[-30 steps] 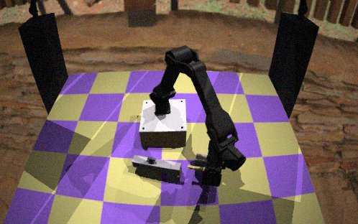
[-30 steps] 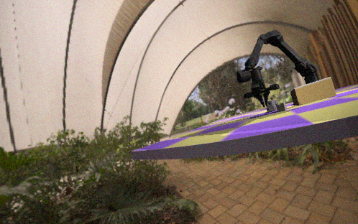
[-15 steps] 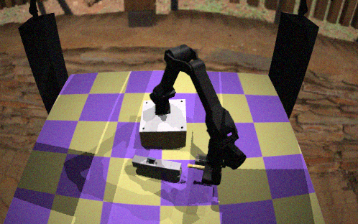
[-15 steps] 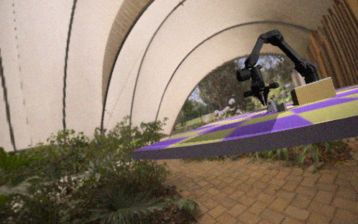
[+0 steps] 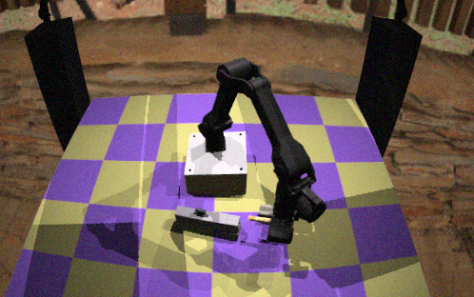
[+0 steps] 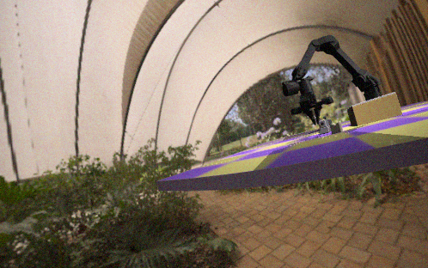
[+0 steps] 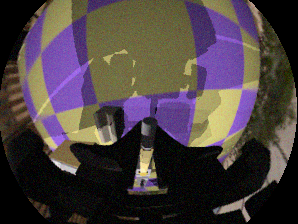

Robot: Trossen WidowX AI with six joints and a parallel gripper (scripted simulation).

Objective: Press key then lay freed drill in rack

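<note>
The drill is 10 mm behind my gripper tip, 40 mm to the right of it and 30 mm above it. Round my gripper tip: dark rack (80 mm behind, 10 mm to the right, 40 mm below); then dark key (60 mm behind, 220 mm to the right).
</note>
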